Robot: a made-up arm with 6 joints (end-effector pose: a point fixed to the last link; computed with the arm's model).
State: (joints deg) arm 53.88 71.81 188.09 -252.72 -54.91 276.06
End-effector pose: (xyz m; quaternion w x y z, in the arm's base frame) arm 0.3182 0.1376 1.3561 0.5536 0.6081 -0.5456 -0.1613
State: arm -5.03 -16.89 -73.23 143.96 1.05 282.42
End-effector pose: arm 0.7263 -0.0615 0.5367 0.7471 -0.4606 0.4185 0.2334
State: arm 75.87 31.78 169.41 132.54 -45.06 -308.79
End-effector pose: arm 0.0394 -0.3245 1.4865 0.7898 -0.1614 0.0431 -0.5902
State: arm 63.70 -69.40 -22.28 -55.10 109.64 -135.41
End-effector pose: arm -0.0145 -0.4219 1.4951 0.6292 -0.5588 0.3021 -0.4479
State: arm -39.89 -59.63 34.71 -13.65 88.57 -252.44
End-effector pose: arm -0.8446 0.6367 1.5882 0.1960 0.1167 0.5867 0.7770
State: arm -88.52 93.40 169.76 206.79 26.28 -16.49
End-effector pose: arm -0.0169 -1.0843 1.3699 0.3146 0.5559 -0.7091 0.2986
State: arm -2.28 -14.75 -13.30 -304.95 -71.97 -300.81
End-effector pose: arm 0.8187 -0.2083 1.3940 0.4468 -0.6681 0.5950 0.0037
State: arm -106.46 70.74 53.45 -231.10 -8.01 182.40
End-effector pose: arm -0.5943 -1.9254 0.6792 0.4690 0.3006 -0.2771 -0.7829
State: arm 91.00 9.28 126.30 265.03 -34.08 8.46
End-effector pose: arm -0.1196 -0.3515 1.9762 0.1207 -0.4583 0.2455 -0.8457
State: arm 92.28 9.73 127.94 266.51 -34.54 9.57
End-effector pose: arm -0.1132 -0.3595 1.9615 0.1186 -0.4599 0.2639 -0.8395
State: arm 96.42 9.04 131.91 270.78 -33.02 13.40
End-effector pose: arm -0.0756 -0.4253 1.9123 0.1198 -0.4899 0.3214 -0.8015
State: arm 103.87 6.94 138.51 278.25 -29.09 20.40
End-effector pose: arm 0.0221 -0.5415 1.8118 0.1184 -0.5618 0.4090 -0.7092
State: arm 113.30 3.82 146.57 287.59 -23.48 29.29
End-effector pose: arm 0.1863 -0.6488 1.6595 0.1001 -0.6675 0.4807 -0.5598
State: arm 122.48 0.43 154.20 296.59 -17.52 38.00
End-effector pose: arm 0.3701 -0.6943 1.4840 0.0586 -0.7725 0.4986 -0.3889
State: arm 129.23 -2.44 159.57 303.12 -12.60 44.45
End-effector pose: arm 0.5082 -0.6875 1.3373 0.0123 -0.8432 0.4743 -0.2529
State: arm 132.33 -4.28 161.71 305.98 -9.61 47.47
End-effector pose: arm 0.5748 -0.6762 1.2609 0.0114 0.8741 -0.4490 0.1851
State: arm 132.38 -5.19 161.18 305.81 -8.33 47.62
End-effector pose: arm 0.5881 -0.6838 1.2503 0.0080 0.8797 -0.4419 0.1753
